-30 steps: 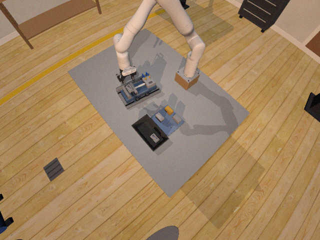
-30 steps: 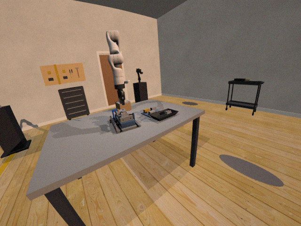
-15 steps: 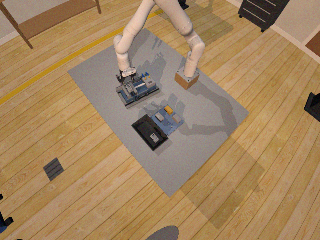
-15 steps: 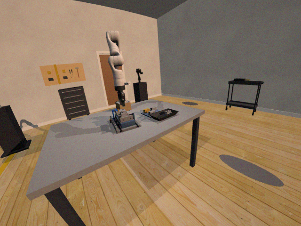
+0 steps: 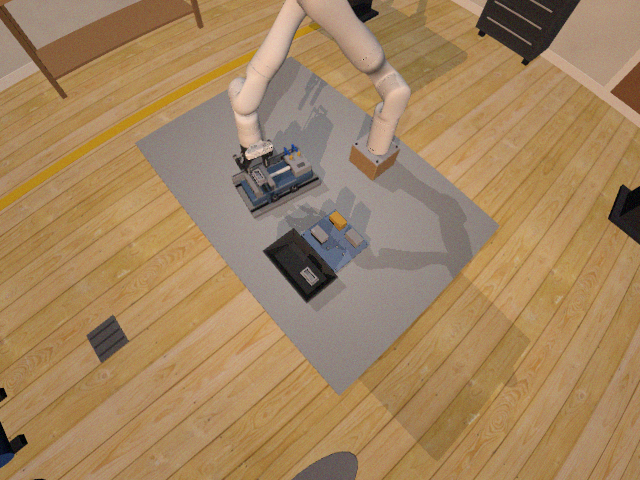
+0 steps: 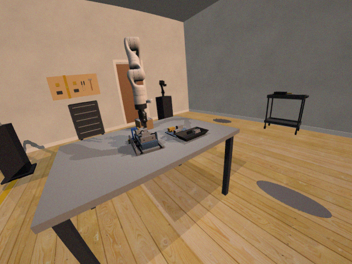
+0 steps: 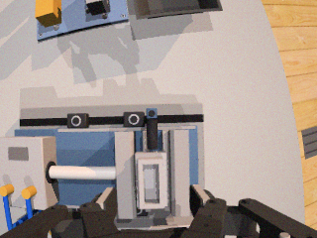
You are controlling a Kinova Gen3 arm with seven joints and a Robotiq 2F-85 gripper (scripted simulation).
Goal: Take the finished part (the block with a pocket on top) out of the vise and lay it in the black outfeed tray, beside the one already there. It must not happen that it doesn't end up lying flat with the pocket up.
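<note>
Now: hand 9 cm above the screw rod, 8 cm past it and 3 cm to the right of it. The rest, counted from my hand: blank 30 cm to the left, 14 cm below, 1 cm behind; then blue fixture plate 35 cm to the left, 16 cm below, 4 cm behind; then orange block 31 cm to the left, 14 cm below, 10 cm behind.
</note>
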